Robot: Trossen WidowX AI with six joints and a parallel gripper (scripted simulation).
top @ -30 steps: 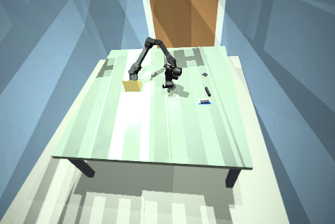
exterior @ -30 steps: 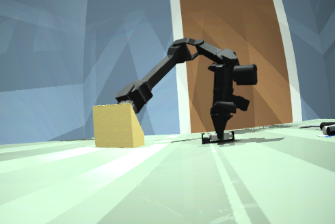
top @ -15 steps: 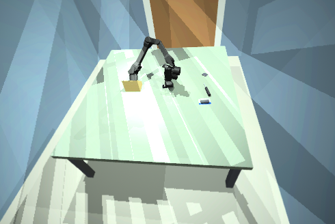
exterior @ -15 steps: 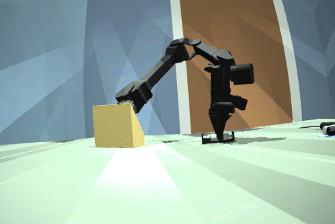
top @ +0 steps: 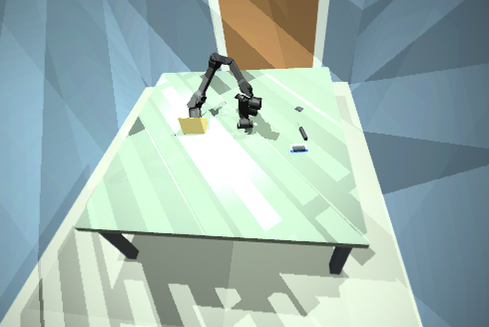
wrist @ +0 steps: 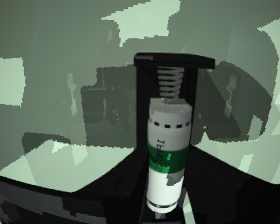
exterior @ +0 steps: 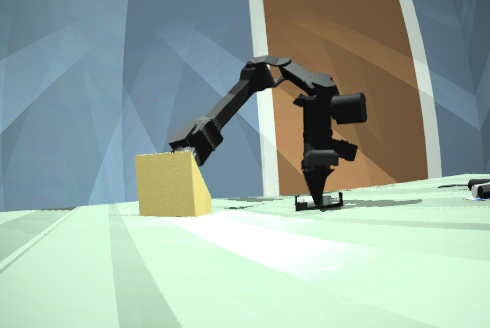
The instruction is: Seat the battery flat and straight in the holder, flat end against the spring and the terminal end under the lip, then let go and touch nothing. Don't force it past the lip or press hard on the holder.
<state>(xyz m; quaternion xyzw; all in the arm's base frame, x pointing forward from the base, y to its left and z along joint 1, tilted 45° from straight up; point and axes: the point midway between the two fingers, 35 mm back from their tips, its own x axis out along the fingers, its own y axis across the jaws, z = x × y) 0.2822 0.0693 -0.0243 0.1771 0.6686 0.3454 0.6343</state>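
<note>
Right now my gripper tip is 1 cm below the battery. Also, from my gripper tip: screwdriver (33 cm ahead, 2 cm to the right).
</note>
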